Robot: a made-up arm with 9 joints. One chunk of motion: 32 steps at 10 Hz.
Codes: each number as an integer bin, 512 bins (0 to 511) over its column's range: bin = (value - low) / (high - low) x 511, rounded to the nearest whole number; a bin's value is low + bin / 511 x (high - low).
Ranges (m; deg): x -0.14..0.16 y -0.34..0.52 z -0.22..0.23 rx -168..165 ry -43..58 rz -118..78
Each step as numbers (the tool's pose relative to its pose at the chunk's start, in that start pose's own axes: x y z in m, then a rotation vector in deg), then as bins.
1 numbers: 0.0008 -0.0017 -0.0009 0.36 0.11 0.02
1 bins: 240 201 249 258 218 308
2 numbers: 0.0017 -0.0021 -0.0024 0.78 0.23 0.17
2 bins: 241 201 247 259 219 308
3 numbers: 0.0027 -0.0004 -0.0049 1.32 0.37 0.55
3 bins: 243 202 244 260 219 309
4 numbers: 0.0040 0.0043 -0.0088 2.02 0.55 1.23
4 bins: 245 205 240 261 220 311
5 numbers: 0.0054 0.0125 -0.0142 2.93 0.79 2.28
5 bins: 248 209 234 262 222 314
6 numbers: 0.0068 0.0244 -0.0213 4.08 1.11 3.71
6 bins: 250 217 226 264 223 317
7 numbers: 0.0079 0.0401 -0.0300 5.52 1.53 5.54
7 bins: 252 226 216 266 225 322
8 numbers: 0.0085 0.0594 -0.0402 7.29 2.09 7.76
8 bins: 253 237 204 269 228 328
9 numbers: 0.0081 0.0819 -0.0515 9.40 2.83 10.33
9 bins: 252 251 191 272 232 335
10 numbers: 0.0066 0.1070 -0.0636 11.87 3.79 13.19
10 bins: 250 266 178 276 237 342
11 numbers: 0.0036 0.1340 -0.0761 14.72 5.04 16.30
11 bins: 245 282 163 280 243 350
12 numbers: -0.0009 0.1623 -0.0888 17.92 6.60 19.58
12 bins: 237 298 149 285 251 359
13 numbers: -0.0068 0.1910 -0.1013 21.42 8.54 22.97
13 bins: 227 316 135 291 261 368
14 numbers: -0.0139 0.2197 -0.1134 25.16 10.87 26.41
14 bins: 215 333 121 296 273 376
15 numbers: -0.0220 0.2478 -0.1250 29.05 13.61 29.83
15 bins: 201 349 108 302 286 385
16 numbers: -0.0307 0.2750 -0.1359 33.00 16.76 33.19
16 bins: 186 365 96 308 302 394
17 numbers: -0.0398 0.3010 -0.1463 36.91 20.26 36.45
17 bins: 171 381 84 314 320 403
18 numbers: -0.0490 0.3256 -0.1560 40.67 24.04 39.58
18 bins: 155 395 73 320 339 411
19 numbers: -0.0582 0.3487 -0.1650 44.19 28.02 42.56
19 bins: 139 409 62 326 359 419
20 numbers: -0.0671 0.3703 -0.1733 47.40 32.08 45.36
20 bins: 124 422 53 331 380 426
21 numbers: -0.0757 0.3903 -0.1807 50.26 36.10 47.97
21 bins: 110 434 45 335 400 433
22 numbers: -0.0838 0.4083 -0.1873 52.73 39.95 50.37
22 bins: 96 445 37 339 420 439
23 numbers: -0.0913 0.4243 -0.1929 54.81 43.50 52.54
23 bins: 83 454 31 342 438 445
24 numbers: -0.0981 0.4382 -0.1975 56.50 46.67 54.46
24 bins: 71 462 26 345 454 450
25 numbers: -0.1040 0.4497 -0.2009 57.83 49.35 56.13
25 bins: 61 469 22 347 467 454
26 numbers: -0.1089 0.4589 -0.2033 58.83 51.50 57.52
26 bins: 53 475 19 348 478 458
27 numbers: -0.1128 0.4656 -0.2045 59.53 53.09 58.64
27 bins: 46 479 18 349 486 461
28 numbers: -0.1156 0.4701 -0.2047 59.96 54.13 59.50
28 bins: 42 481 17 350 491 463
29 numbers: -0.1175 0.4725 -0.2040 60.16 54.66 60.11
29 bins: 38 483 18 350 494 464
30 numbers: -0.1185 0.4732 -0.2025 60.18 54.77 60.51
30 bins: 37 483 20 350 495 465
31 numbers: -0.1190 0.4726 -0.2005 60.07 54.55 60.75
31 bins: 36 483 22 350 494 466
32 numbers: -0.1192 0.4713 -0.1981 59.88 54.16 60.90
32 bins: 35 482 25 350 492 466
